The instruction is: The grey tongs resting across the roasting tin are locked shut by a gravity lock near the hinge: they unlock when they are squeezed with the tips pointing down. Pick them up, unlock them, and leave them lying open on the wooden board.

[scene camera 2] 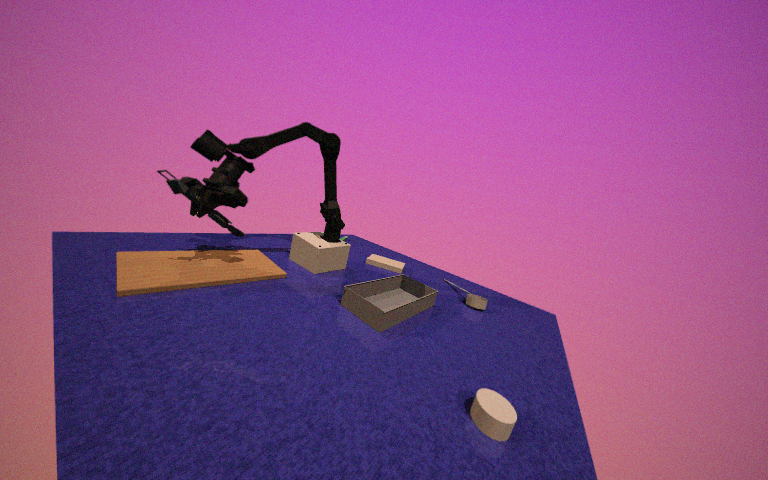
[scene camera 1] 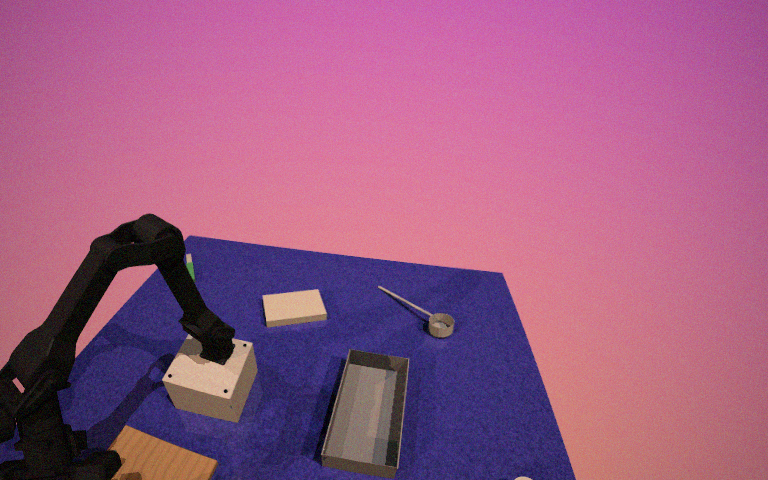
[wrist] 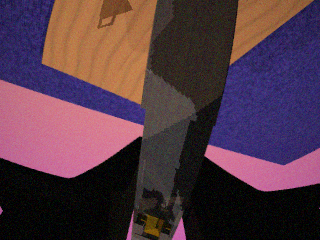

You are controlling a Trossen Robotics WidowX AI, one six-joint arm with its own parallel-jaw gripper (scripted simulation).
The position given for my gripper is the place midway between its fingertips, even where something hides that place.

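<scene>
My gripper (scene camera 2: pixel 194 216), (wrist: pixel 160 146). Beige block (scene camera 1: pixel 289 308); it is out of frame in the wrist view. Wooden board (scene camera 2: pixel 140 272), (wrist: pixel 110 51). Roasting tin (scene camera 1: pixel 366 424), (scene camera 2: pixel 382 303).
</scene>
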